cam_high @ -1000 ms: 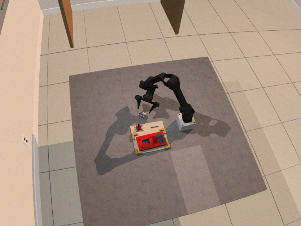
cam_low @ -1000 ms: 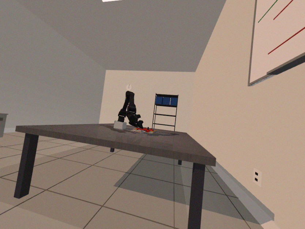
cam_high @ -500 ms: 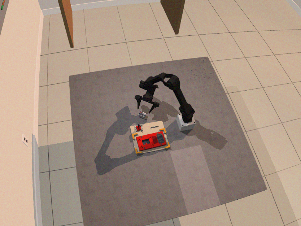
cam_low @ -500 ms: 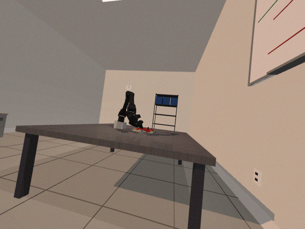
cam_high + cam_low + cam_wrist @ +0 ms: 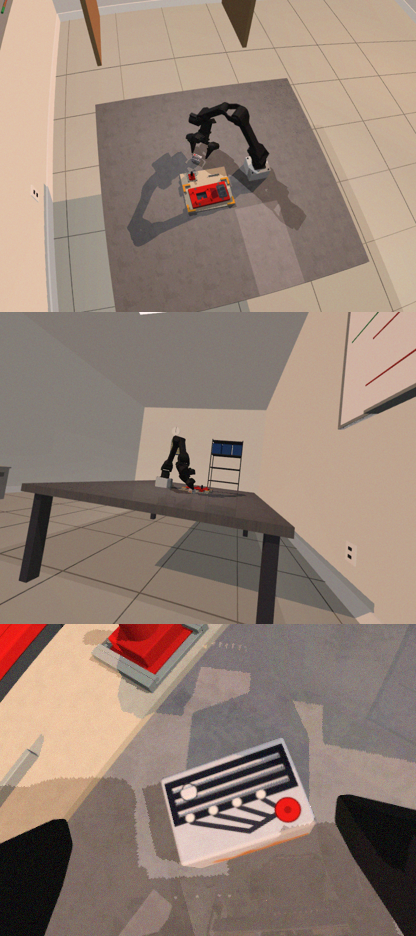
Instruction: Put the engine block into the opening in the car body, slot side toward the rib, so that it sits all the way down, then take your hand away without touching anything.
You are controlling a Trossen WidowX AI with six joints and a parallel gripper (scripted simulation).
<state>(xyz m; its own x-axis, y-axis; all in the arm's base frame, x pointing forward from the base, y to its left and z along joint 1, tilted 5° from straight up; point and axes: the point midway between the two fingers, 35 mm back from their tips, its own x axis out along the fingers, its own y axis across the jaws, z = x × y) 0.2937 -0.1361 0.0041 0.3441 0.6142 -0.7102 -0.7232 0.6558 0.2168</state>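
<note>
Now: gripper tip 10 mm short of the engine block and 30 mm above it. Round my gripper tip: black stick (60 mm ahead, 100 mm to the left, 10 mm below).
</note>
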